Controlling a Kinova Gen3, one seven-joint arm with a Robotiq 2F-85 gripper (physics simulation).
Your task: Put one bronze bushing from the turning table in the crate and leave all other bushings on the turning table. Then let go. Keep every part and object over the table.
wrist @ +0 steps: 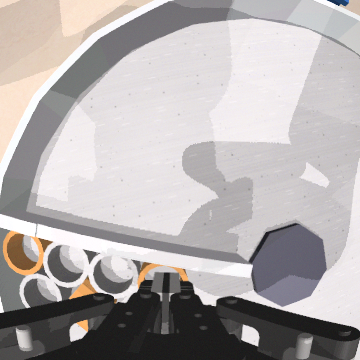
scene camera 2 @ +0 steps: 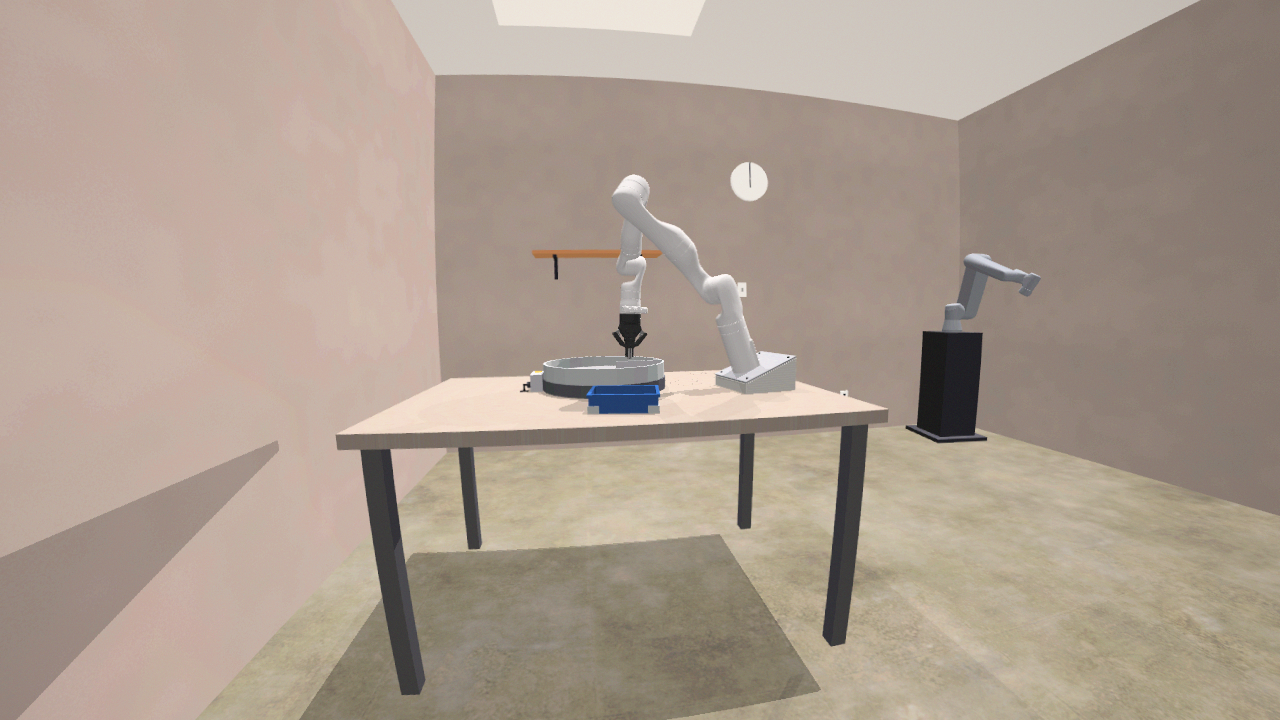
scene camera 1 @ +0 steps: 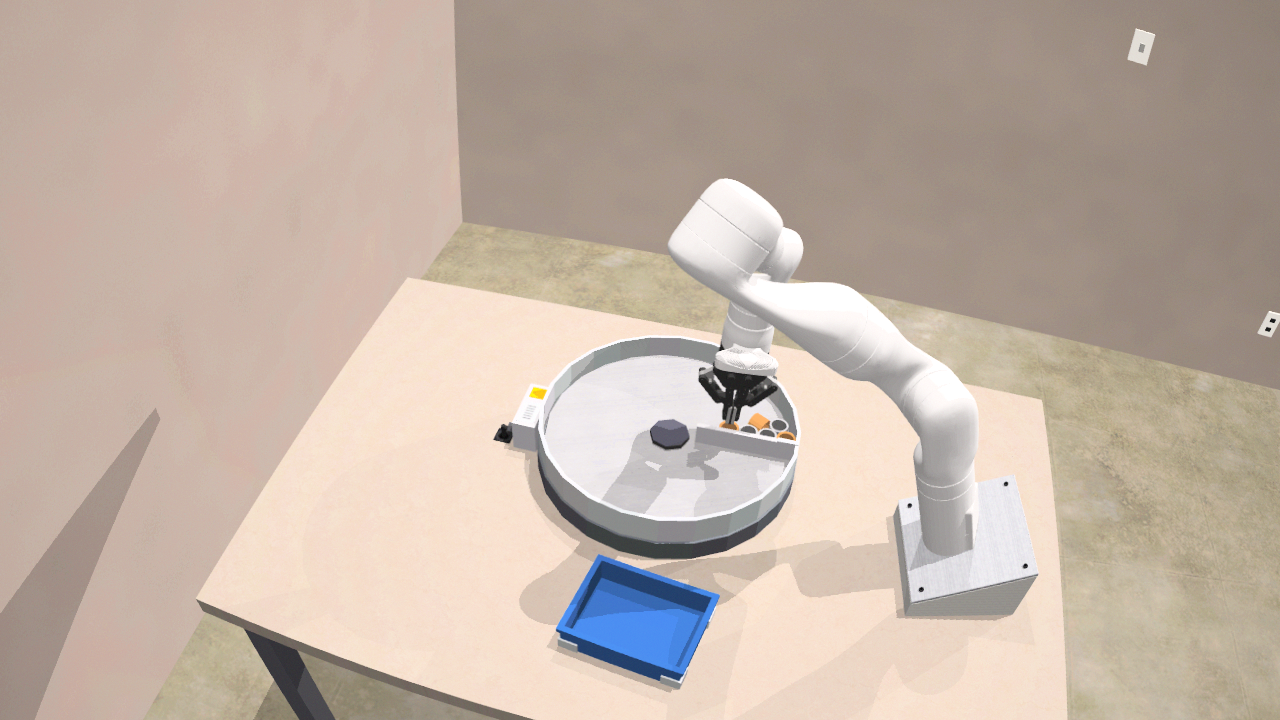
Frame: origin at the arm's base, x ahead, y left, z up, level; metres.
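Where they show: gripper, fingertip midpoint: (wrist: 166,288) (scene camera 2: 629,358) (scene camera 1: 729,420); arm's base at its link origin: (scene camera 2: 745,367) (scene camera 1: 949,532).
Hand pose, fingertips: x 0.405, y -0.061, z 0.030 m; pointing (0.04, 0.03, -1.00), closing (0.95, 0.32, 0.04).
Things, the pixels of their centre, and the offset from my fingertips. "pt": a spot on its surface instead.
- blue crate at the middle of its body: (scene camera 1: 638,621) (scene camera 2: 624,398) dx -0.005, dy +0.370, dz -0.073 m
- dark hub at the middle of its body: (wrist: 289,265) (scene camera 1: 669,434) dx +0.087, dy +0.030, dz -0.041 m
- white box at a spot on its surface: (scene camera 1: 529,417) (scene camera 2: 537,373) pt dx +0.308, dy +0.098, dz -0.040 m
My gripper (scene camera 1: 730,420) (scene camera 2: 629,354) (wrist: 166,288) is shut and empty, pointing down over the turning table (scene camera 1: 617,523) (scene camera 2: 604,376) (wrist: 150,125). An upright bronze bushing (scene camera 1: 728,426) (wrist: 148,271) is right at the fingertips, partly hidden by them; whether they touch cannot be told. Another upright bronze bushing (scene camera 1: 786,437) (wrist: 23,252) is at the outer wall. A bronze bushing (scene camera 1: 759,420) (wrist: 83,295) lies on its side, partly behind the gripper. Grey bushings (scene camera 1: 778,425) (wrist: 66,265) stand among them. The blue crate (scene camera 1: 637,619) (scene camera 2: 623,400) is empty in scene camera 1.
A straight divider wall (scene camera 1: 747,440) (wrist: 125,250) runs from near the dark hub (scene camera 1: 668,433) (wrist: 289,265) to the rim, with the bushings along it. A white box (scene camera 1: 529,417) (scene camera 2: 537,380) adjoins the turning table's left side. The arm's base (scene camera 1: 971,550) (scene camera 2: 760,374) stands at the right.
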